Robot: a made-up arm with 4 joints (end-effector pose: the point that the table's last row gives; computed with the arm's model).
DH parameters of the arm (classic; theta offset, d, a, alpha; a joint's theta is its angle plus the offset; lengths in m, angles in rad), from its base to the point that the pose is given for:
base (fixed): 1.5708 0.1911 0 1.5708
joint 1: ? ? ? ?
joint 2: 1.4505 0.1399 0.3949 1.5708
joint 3: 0 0.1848 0.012 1.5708
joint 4: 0 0.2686 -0.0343 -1.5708
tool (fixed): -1.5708 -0.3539 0 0
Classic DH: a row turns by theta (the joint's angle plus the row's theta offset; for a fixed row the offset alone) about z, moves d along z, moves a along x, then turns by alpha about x.
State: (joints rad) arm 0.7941 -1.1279 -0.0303 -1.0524
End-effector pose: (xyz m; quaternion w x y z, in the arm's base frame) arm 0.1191 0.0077 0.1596 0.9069 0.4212 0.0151 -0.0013
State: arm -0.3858 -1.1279 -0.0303 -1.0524
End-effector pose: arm 0.1191 -0.0261 0.1720 0.9879 -0.1545 0.0118 -0.0094
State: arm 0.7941 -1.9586 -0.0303 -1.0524
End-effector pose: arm 0.1191 -0.0136 0.0951 0.6598 0.7513 0.0143 0.0049
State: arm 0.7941 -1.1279 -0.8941 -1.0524
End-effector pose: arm -0.2153 0.0368 0.0802 0.8178 0.3798 0.4308 -0.0361
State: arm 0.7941 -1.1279 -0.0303 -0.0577
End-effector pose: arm 0.1273 0.1082 0.4836 0.5960 0.8028 0.0127 -0.0083
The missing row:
joint 1: 1.4505 0 -0.1125 3.1416
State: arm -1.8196 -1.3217 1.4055 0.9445
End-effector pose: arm -0.3705 0.4910 -0.1496 0.7441 0.1690 0.4268 0.4854
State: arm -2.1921 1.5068 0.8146 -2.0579
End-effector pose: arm 0.2515 -0.6195 0.1528 0.8866 0.2389 -0.2898 -0.2701
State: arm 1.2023 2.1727 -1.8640 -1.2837
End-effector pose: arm -0.5403 0.3291 0.0106 0.2560 -0.5385 0.1252 -0.7930
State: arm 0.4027 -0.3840 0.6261 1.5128
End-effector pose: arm -0.1352 0.5372 0.7744 0.3889 0.8683 0.1094 0.2879
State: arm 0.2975 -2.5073 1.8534 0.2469
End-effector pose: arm -0.2774 -0.5241 0.4475 0.0270 0.5999 -0.7658 0.2301
